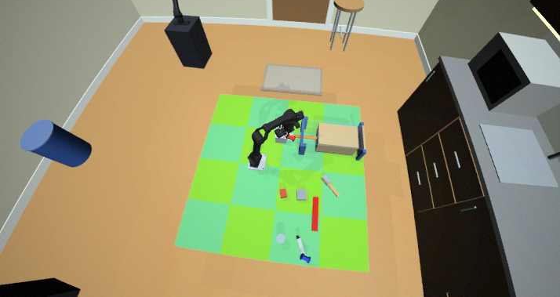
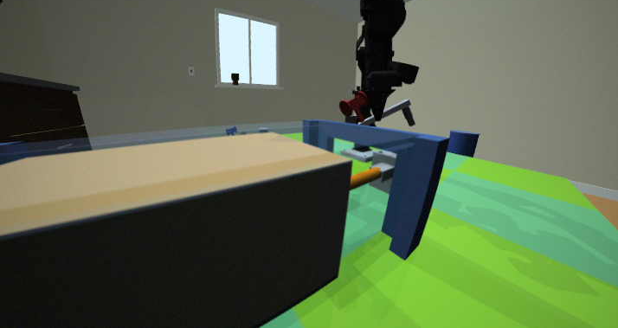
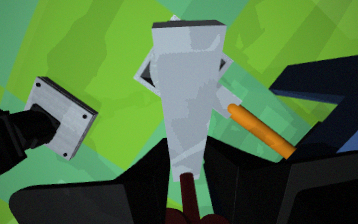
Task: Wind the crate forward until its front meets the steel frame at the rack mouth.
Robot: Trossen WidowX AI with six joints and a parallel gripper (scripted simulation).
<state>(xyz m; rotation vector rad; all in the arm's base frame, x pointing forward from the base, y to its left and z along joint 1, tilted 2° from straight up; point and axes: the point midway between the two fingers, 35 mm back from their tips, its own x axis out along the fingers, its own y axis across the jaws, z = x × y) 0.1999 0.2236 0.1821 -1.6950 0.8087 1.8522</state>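
Now: gripper tip 2 cm below the red-knobbed crank handle. From my gripper tip the other things lie so: blue steel frame (12 cm ahead, 6 cm to the left, 6 cm below); then grey winch (13 cm below, 6 cm behind, 3 cm to the left); then red knob (4 cm ahead, 3 cm to the right, 2 cm above).
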